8 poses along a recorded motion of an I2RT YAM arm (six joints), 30 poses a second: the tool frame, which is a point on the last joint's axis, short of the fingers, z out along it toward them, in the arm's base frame.
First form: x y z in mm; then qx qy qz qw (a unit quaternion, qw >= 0).
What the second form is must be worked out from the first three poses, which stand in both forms.
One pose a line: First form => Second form
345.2 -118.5 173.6 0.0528 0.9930 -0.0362 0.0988 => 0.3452 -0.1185 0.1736 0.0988 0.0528 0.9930 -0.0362
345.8 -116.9 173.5 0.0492 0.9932 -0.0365 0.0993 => 0.3458 -0.1169 0.1735 0.0993 0.0492 0.9932 -0.0365
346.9 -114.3 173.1 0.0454 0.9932 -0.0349 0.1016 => 0.3469 -0.1143 0.1731 0.1016 0.0454 0.9932 -0.0349
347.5 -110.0 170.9 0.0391 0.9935 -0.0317 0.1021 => 0.3475 -0.1100 0.1709 0.1021 0.0391 0.9935 -0.0317
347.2 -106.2 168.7 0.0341 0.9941 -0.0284 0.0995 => 0.3472 -0.1062 0.1687 0.0995 0.0341 0.9941 -0.0284
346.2 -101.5 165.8 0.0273 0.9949 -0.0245 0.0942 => 0.3462 -0.1015 0.1658 0.0942 0.0273 0.9949 -0.0245
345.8 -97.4 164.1 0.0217 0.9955 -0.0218 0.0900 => 0.3458 -0.0974 0.1641 0.0900 0.0217 0.9955 -0.0218
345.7 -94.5 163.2 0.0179 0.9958 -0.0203 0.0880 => 0.3457 -0.0945 0.1632 0.0880 0.0179 0.9958 -0.0203
